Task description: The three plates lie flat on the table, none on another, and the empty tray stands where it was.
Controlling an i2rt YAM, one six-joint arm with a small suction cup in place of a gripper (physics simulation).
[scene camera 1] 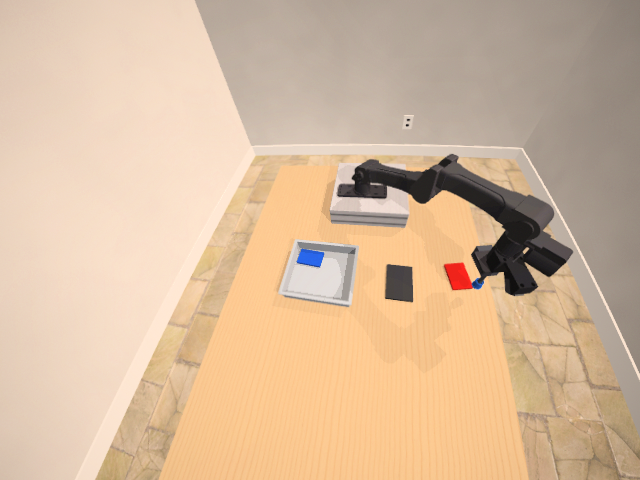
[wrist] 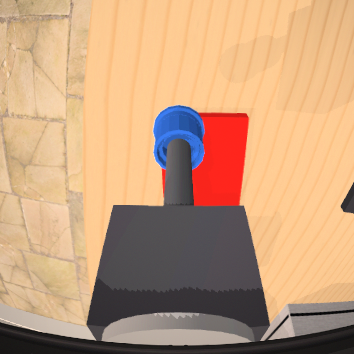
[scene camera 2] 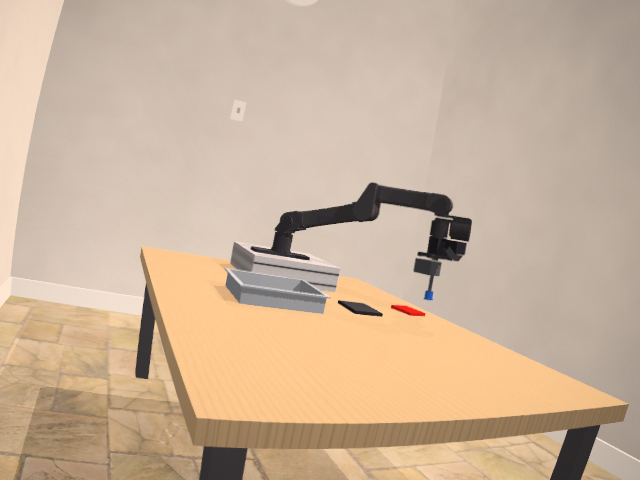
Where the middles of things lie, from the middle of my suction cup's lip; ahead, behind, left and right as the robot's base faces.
Right now the grey tray (scene camera 1: 332,283) is 500 mm to the right of my suction cup, 40 mm below it and 10 mm behind it. The rest, counted from my suction cup: black plate (scene camera 1: 399,279): 230 mm to the right, 60 mm below, 10 mm behind; red plate (wrist: 216,180): 60 mm below, 60 mm behind, 30 mm to the right.
